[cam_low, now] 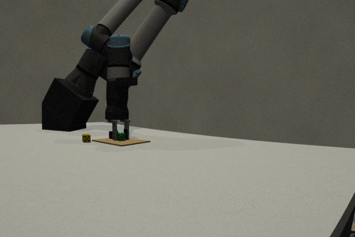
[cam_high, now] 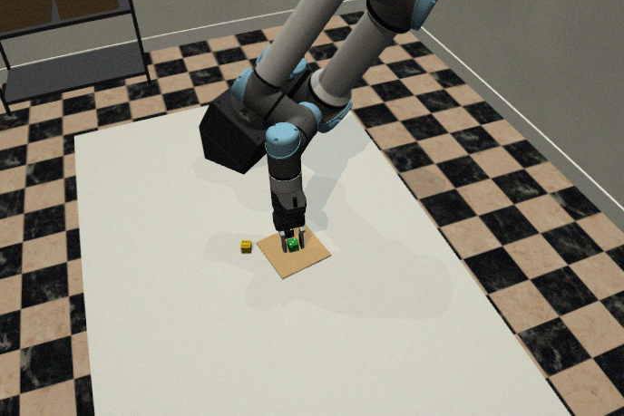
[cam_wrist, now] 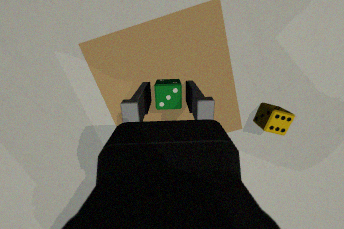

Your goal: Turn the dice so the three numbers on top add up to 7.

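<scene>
The green die lies 1 cm below my hand. The rest, counted from my hand: yellow die: 12 cm to the right, 3 cm behind, 1 cm below; black die: 5 cm behind, 1 cm below; tan mat: 2 cm below.
</scene>
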